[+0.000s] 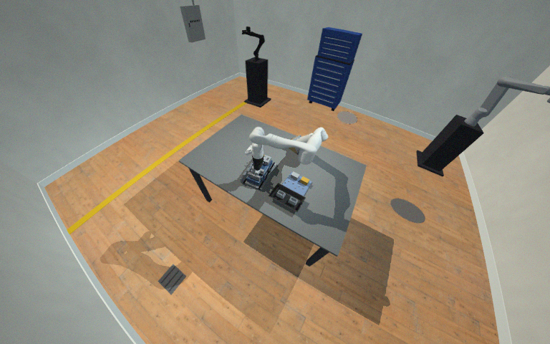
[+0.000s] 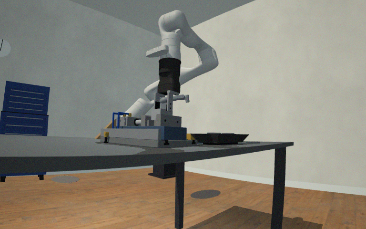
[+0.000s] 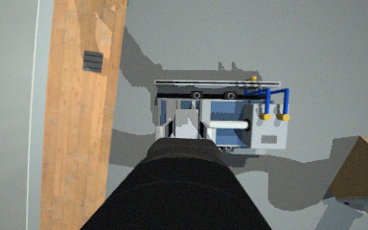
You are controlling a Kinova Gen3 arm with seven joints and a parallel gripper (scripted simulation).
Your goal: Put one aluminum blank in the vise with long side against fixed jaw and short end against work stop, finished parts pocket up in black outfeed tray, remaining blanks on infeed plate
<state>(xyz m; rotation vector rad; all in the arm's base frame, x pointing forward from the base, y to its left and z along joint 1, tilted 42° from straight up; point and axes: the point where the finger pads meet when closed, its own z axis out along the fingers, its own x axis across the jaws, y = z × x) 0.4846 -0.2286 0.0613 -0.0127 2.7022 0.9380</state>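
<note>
My gripper is now 3 cm above the gray blank. Round my hand: yellow brass blank 17 cm behind, 35 cm to the left, 10 cm below.
</note>
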